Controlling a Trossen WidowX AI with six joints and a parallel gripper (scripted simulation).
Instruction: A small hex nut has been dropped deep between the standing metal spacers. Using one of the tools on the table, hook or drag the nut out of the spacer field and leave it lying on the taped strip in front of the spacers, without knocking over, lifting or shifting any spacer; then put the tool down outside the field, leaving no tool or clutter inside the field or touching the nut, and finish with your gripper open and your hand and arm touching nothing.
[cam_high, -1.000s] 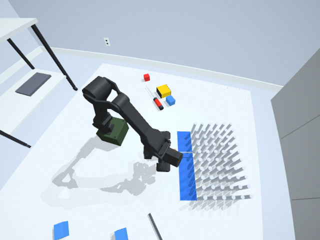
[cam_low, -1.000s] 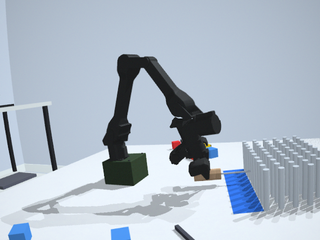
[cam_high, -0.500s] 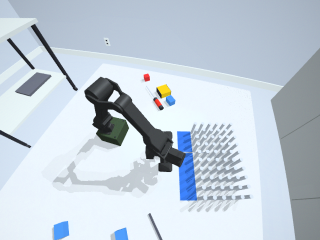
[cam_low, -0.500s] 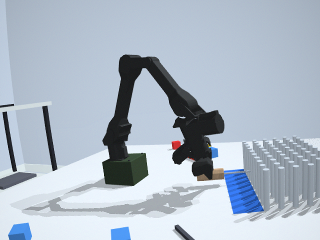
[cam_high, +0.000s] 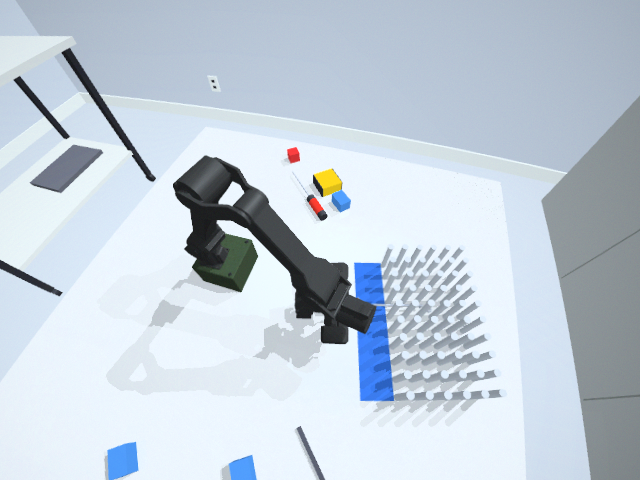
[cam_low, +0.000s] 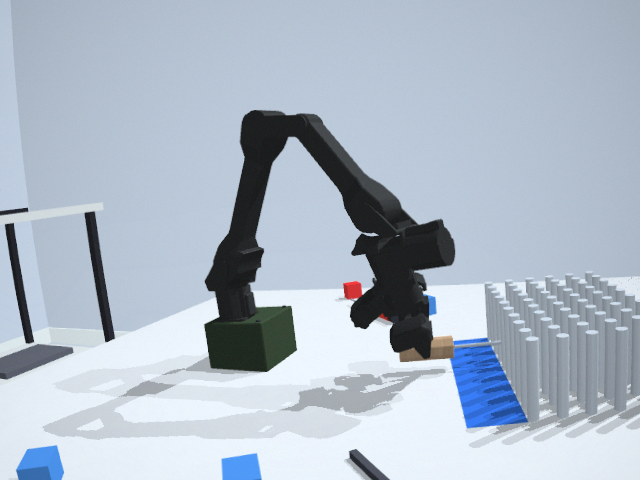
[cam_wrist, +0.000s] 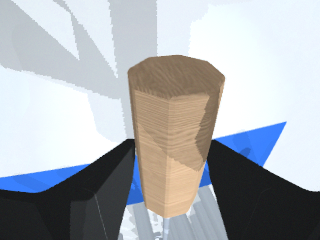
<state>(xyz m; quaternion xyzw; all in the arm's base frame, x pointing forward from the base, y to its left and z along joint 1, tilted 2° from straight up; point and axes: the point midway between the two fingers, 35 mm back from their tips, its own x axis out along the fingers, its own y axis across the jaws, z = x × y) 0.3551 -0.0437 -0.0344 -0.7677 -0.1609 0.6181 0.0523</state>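
My gripper tip is 90 mm short of the blue taped strip, 30 mm above it and 20 mm to the left of it. From my gripper tip the other things lie so: wooden-handled tool (100 mm ahead, 20 mm to the left); hex nut (240 mm ahead, 50 mm to the left, 30 mm below); yellow block (440 mm to the left, 130 mm behind, 10 mm below).
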